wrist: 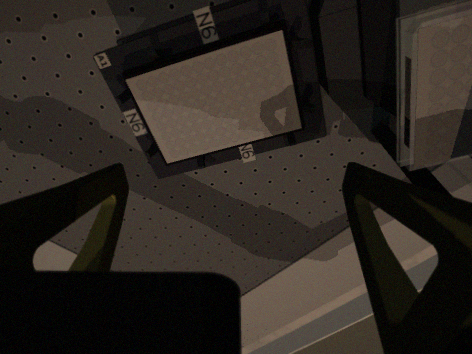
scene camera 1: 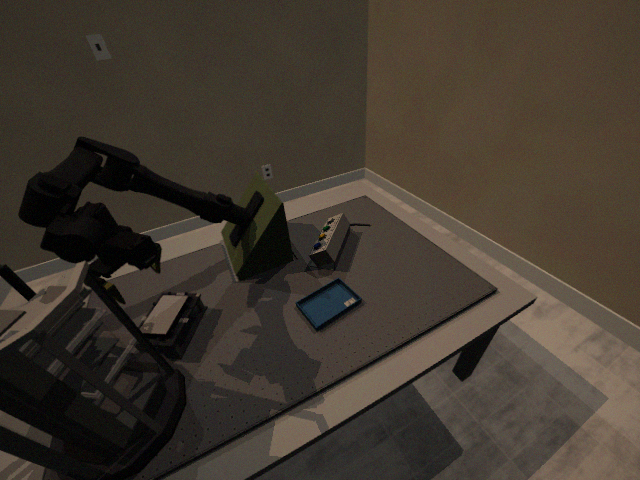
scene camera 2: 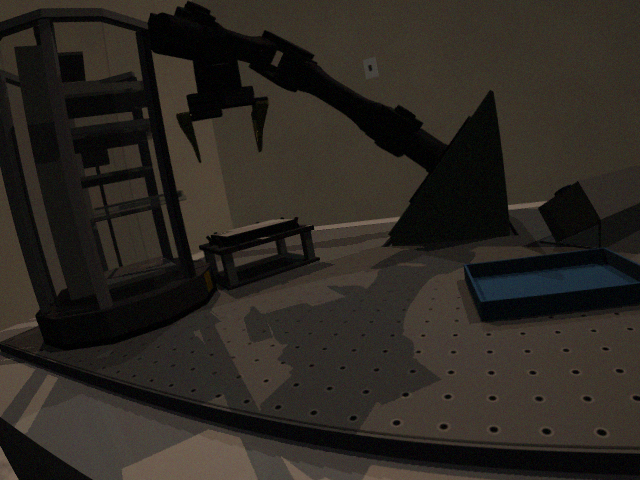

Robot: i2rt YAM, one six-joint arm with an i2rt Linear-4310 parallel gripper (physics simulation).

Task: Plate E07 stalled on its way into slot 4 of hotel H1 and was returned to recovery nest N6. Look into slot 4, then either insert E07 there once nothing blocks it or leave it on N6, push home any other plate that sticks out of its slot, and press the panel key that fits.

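Places are measured from the arm's base along level axes (x left, y down, z back), in centimetres.
Pixels of known places: gripper, fingertip midpoint: [wrist: 235, 175] [scene camera 1: 141, 287] [scene camera 2: 230, 156]; arm's base, link origin: [scene camera 1: 247, 219] [scene camera 2: 443, 162].
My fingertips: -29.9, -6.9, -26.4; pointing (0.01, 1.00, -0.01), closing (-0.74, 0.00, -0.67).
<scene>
Ahead of a thing's pixels: the offset from my fingertips to its top centre, as dx, dy, dz. "spot": to the spot under its first point. Level surfaces: height alone.
Pale-topped plate E07 {+0.0, +11.9, +2.1} [scene camera 1: 165, 314] [scene camera 2: 253, 228] [wrist: 215, 100] lies flat on dark nest N6 {+0.0, +11.7, +2.1} [scene camera 2: 258, 241] [wrist: 315, 117]; its own label is not readable. Hotel H1 {-11.4, -20.1, -16.1} [scene camera 1: 129, 322] [scene camera 2: 161, 155] stands beside the nest. A clear plate {spot: -2.7, +4.5, -10.0} [scene camera 2: 178, 195] reaches past the hotel's front post; its slot number is not readable. A clear-edged plate {spot: -6.0, +3.9, -8.7} [wrist: 440, 90] shows at the right of the wrist view. The inside of slot 4 cannot be made out. My gripper [scene camera 1: 139, 286] [scene camera 2: 230, 156] [wrist: 235, 175] is open and empty, above the nest's hotel side. The key panel {+54.0, +10.9, +10.5} [scene camera 1: 330, 240] has green, yellow and blue keys.
A blue tray {+41.1, +17.6, -11.3} [scene camera 1: 328, 304] [scene camera 2: 547, 284] lies on the perforated mat {dy +19.3} [scene camera 1: 413, 289] [scene camera 2: 361, 372]. The green wedge-shaped arm mount [scene camera 1: 266, 242] [scene camera 2: 465, 196] stands between the nest and the panel. The hotel's posts rise close beside the gripper.
</scene>
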